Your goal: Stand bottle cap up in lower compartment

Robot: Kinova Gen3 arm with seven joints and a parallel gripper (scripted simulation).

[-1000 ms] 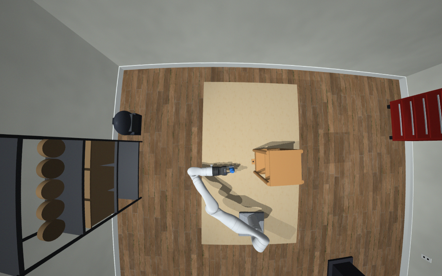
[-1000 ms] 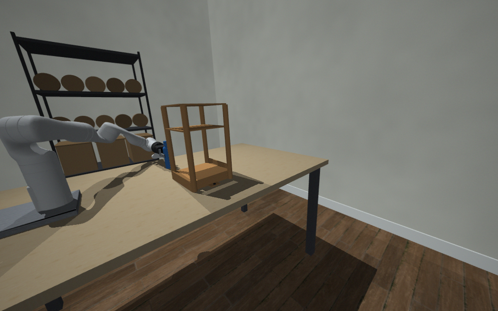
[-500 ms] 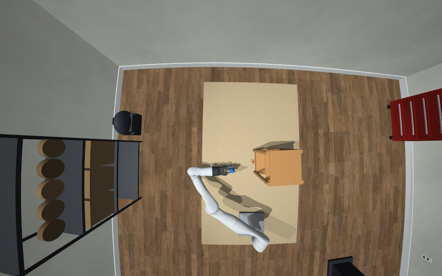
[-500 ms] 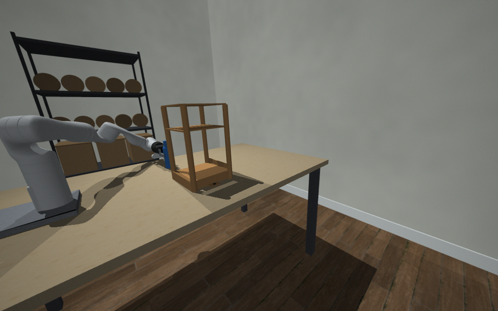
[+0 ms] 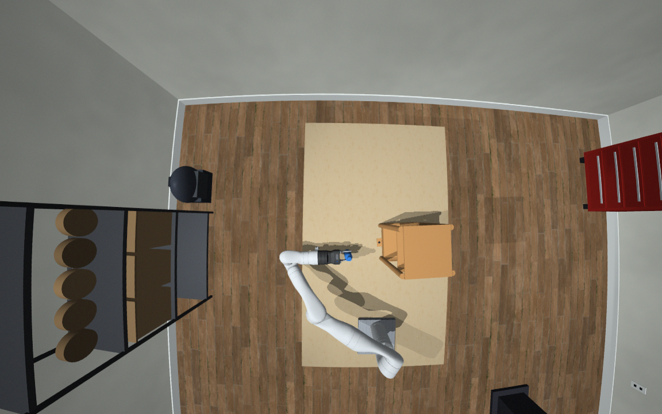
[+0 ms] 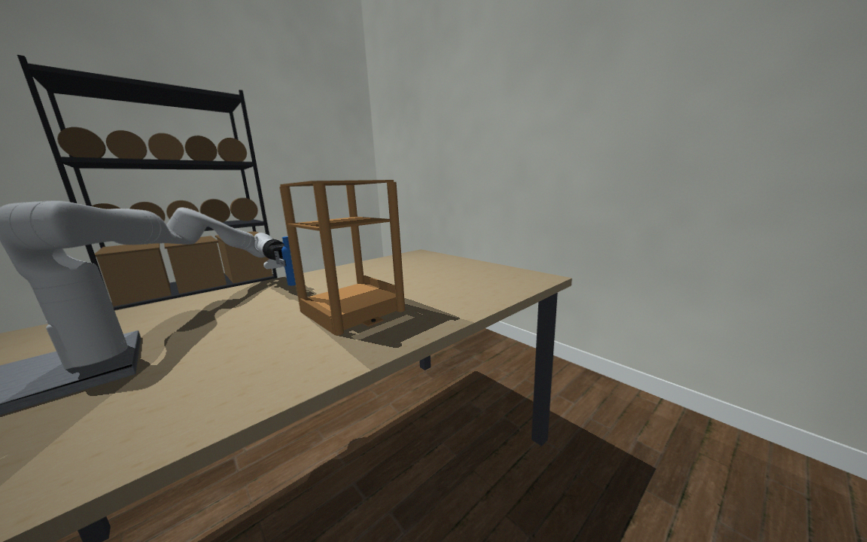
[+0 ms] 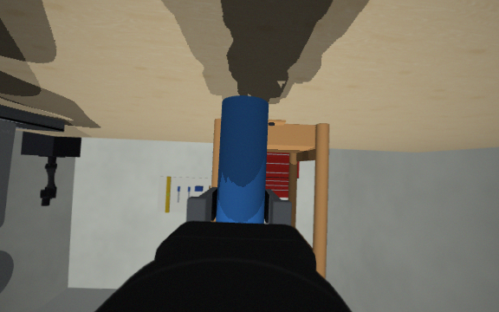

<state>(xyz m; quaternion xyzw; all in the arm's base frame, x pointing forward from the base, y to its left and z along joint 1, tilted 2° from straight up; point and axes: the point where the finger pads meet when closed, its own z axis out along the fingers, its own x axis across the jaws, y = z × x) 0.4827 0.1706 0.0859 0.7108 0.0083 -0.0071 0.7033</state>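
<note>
My gripper is now 50 mm short of the wooden shelving unit, 320 mm to the left of it and 70 mm below it. Round my hand: bottle: 30 mm above.
</note>
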